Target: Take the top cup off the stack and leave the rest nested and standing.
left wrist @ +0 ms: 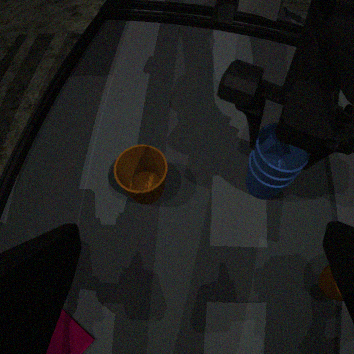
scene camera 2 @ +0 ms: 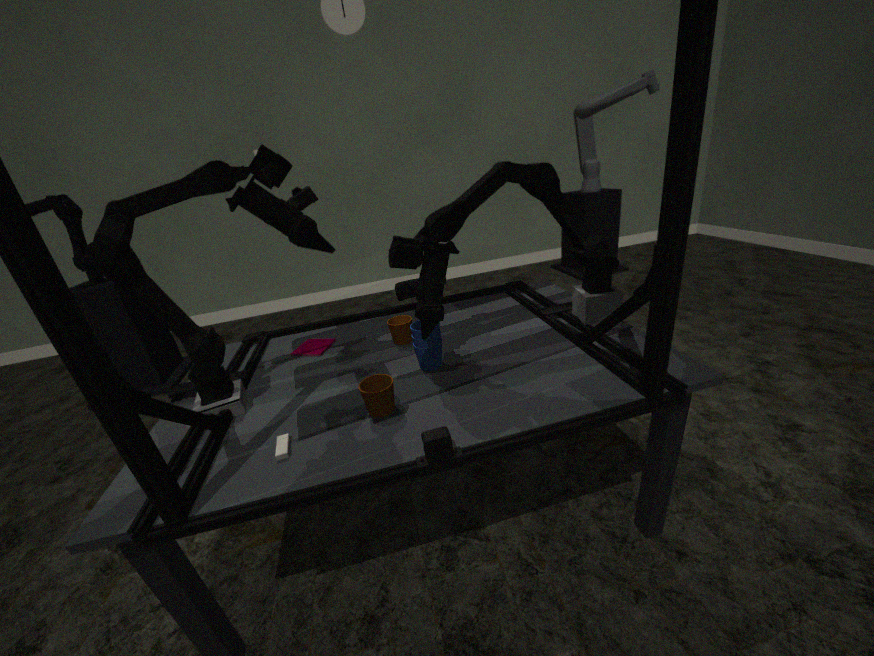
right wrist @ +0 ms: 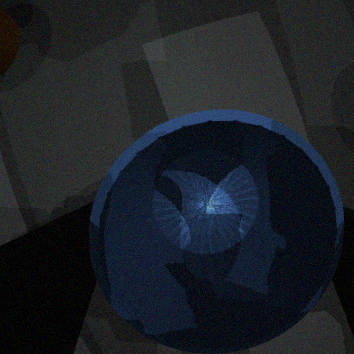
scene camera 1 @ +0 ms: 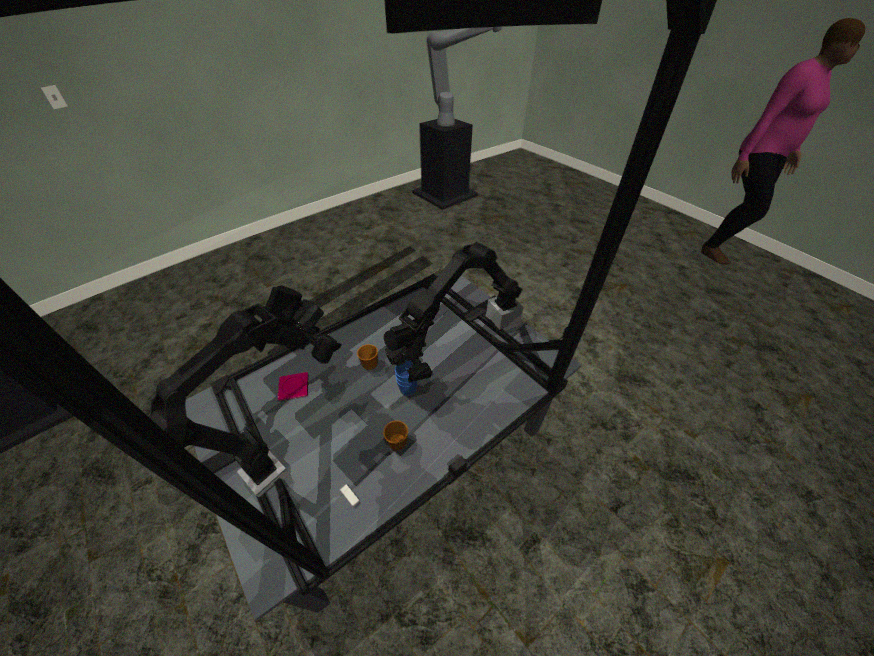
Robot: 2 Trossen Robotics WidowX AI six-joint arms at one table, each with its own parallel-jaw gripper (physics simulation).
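Places are measured from the left arm's base along level axes (x ahead, y right, z down), in metres.
Pixels of known places: left gripper, fingertip midpoint: (left wrist: 205,237) (scene camera 2: 330,248) (scene camera 1: 329,337); right gripper, fingertip midpoint: (left wrist: 278,156) (scene camera 2: 424,332) (right wrist: 215,214) (scene camera 1: 405,373); left arm's base at its link origin: (scene camera 2: 217,394) (scene camera 1: 261,469); right arm's base at its link origin: (scene camera 2: 597,289) (scene camera 1: 505,303).
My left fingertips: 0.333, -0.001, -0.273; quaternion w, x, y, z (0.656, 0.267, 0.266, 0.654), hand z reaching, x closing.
Ahead of a thing's pixels: the offset from my left fingertips to its top centre, as dx, dy, dz. Level surfaces: height alone.
A stack of nested blue cups (scene camera 1: 407,382) (scene camera 2: 428,353) (left wrist: 270,172) stands near the middle of the table @[dz +0.315] (scene camera 1: 500,384). In the right wrist view I look straight down into the top cup @[+0.160, +0.121, +0.201] (right wrist: 218,116). My right gripper (scene camera 1: 410,369) (scene camera 2: 428,327) points down over the stack, its fingers pressed against either side of the top cup's rim. My left gripper (scene camera 1: 324,352) (scene camera 2: 321,246) (left wrist: 205,237) is open and empty, raised high at the table's left side.
Two orange cups stand upright, one @[+0.153, -0.061, +0.248] (scene camera 1: 368,354) (scene camera 2: 399,328) (left wrist: 140,173) behind the stack and one @[-0.005, +0.227, +0.248] (scene camera 1: 396,432) (scene camera 2: 377,393) in front. A pink cloth @[-0.090, -0.198, +0.307] (scene camera 1: 293,385) (scene camera 2: 312,346) and a white block @[-0.211, +0.233, +0.303] (scene camera 1: 350,495) (scene camera 2: 281,445) lie to the left. Black frame posts ring the table.
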